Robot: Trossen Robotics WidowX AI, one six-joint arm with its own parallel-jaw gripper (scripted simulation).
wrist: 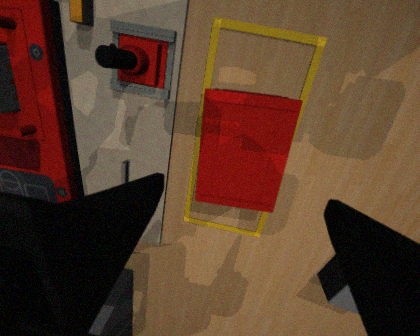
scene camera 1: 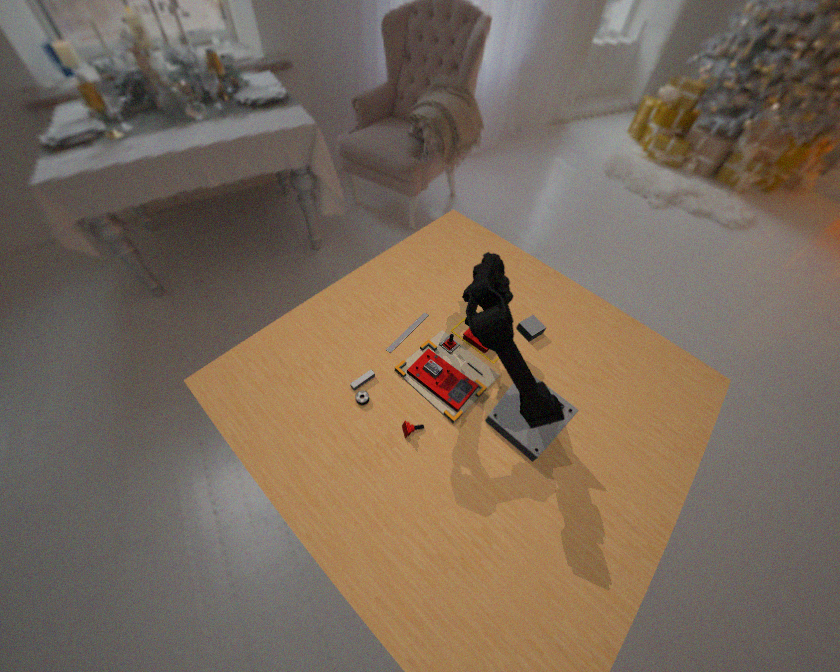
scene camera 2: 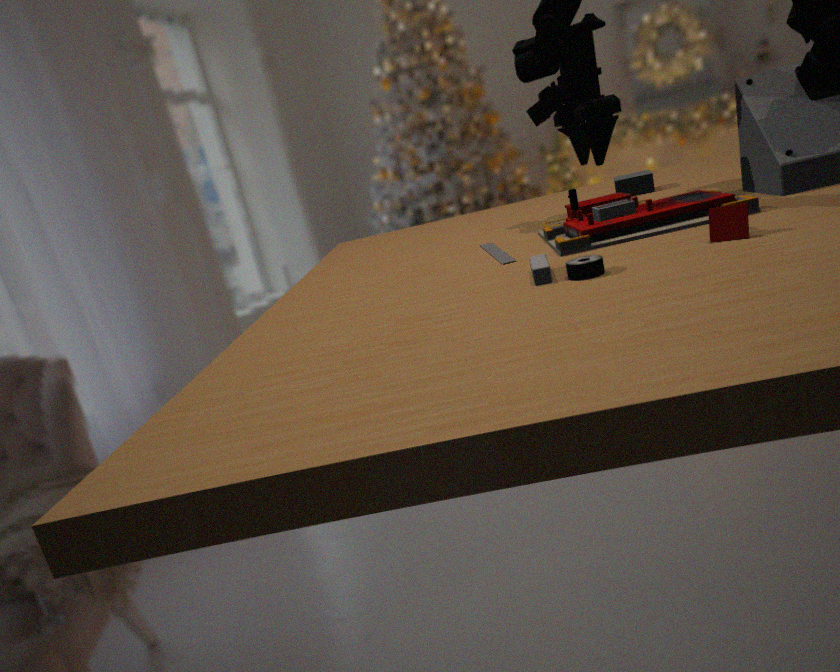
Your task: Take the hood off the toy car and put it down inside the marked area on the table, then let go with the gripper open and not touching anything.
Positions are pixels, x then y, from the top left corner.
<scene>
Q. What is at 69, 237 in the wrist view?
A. My gripper.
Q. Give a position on a grey block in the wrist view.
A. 331, 277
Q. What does my gripper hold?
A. Nothing.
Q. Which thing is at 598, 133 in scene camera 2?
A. My gripper.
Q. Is my gripper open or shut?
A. Open.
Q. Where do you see a grey block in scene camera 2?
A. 637, 183
</scene>
